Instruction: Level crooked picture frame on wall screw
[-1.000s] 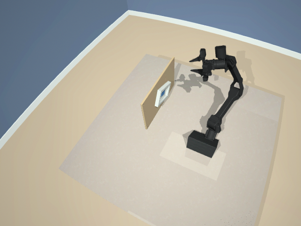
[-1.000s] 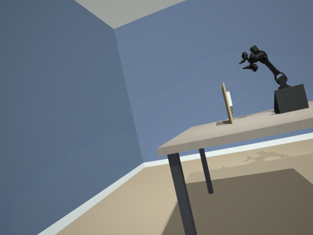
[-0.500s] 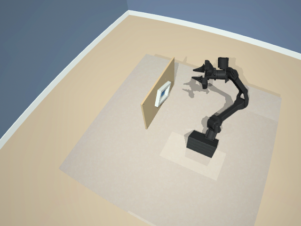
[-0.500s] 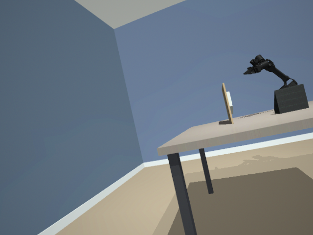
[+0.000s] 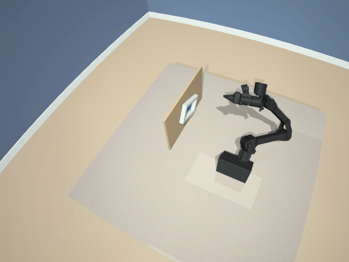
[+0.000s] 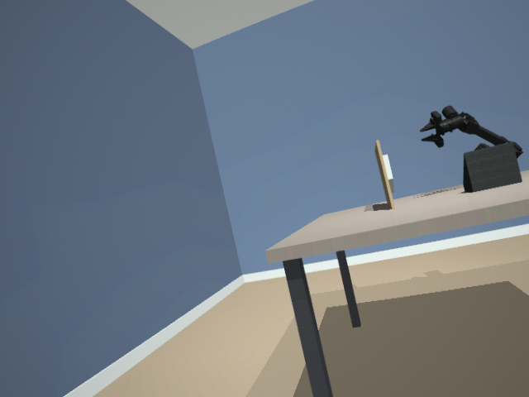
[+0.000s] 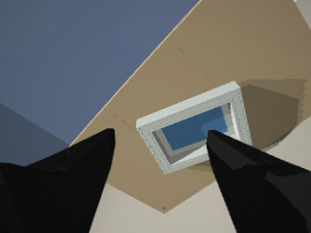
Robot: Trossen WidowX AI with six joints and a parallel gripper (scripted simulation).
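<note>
My gripper tip is now 200 mm short of the picture frame, 60 mm to the right of it and 150 mm above it. From my gripper tip the other things lie so: board: 210 mm ahead, 60 mm to the left, 150 mm below.
</note>
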